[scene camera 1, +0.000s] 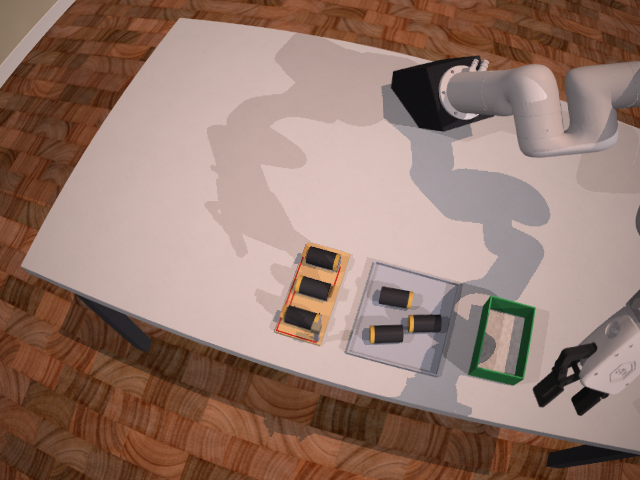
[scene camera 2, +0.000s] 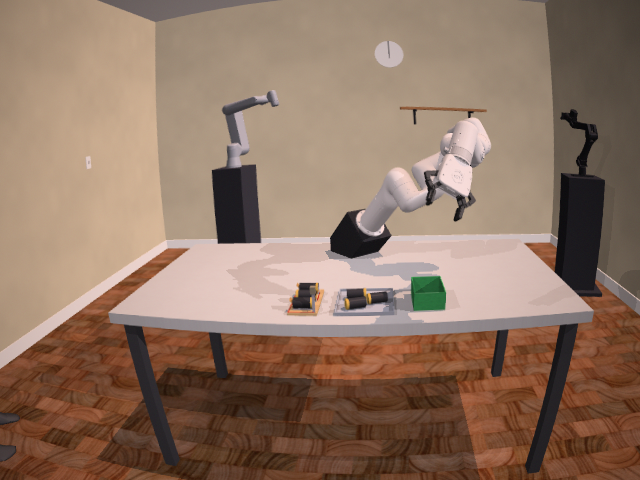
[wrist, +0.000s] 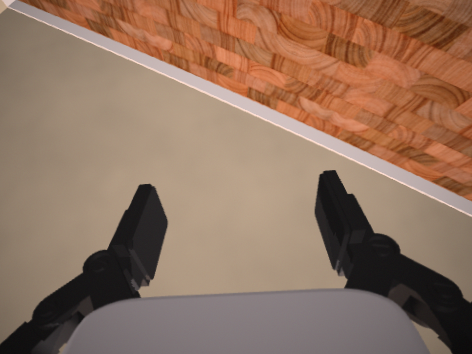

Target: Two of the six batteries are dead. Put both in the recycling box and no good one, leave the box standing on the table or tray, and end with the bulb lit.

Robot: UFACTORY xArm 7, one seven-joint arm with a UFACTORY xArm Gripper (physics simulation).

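Pixels of known places: gripper, between the fingertips: [scene camera 1: 557,403] [scene camera 2: 443,212] [wrist: 237,197]; arm's base, origin of its link: [scene camera 1: 462,92] [scene camera 2: 369,223].
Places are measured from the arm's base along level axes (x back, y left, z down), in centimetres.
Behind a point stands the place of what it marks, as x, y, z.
An orange battery holder [scene camera 1: 345,257] @[-43.4, -6.9, 13.0] [scene camera 2: 305,312] @[-62.3, -5.8, 12.9] has three dark batteries lying in it: a far one [scene camera 1: 322,258] @[-47.2, -10.0, 9.6], a middle one [scene camera 1: 314,288] @[-53.4, -8.3, 9.5] and a near one [scene camera 1: 301,317] @[-59.6, -7.5, 9.4] [scene camera 2: 301,302] @[-60.8, -7.4, 10.4]. A small grey-brown fitting [scene camera 1: 316,328] @[-61.5, -3.2, 4.8] [scene camera 2: 312,290] @[-61.8, -3.3, 5.7], perhaps the bulb, stands at its near end and shows no glow. Three more batteries [scene camera 1: 395,297] @[-47.4, 5.9, 10.4] [scene camera 1: 424,323] @[-49.6, 13.2, 10.3] [scene camera 1: 386,333] @[-54.7, 7.7, 10.3] lie in the grey tray [scene camera 1: 403,363] @[-57.5, 13.2, 13.7] [scene camera 2: 364,312] @[-58.9, 11.5, 12.9]. The green box [scene camera 1: 528,335] @[-42.9, 33.5, 9.1] [scene camera 2: 429,300] @[-53.0, 30.5, 10.4] stands upright on the table, empty. My gripper [scene camera 1: 559,405] @[-62.9, 34.5, -18.7] [scene camera 2: 443,210] @[-62.9, 34.5, -18.7] [wrist: 237,197] @[-62.9, 34.5, -18.7] is open and empty, high above the table.
The white table [scene camera 1: 170,155] @[-39.3, -56.0, 13.9] [scene camera 2: 206,304] @[-63.0, -41.1, 14.0] carries the holder, tray and box in a row near its front edge, with the box rightmost. The black arm base [scene camera 1: 429,98] @[-4.7, -6.2, 1.6] [scene camera 2: 356,237] @[-6.3, -4.2, 4.3] stands at the back. The wrist view shows wall and wooden floor beyond the fingers.
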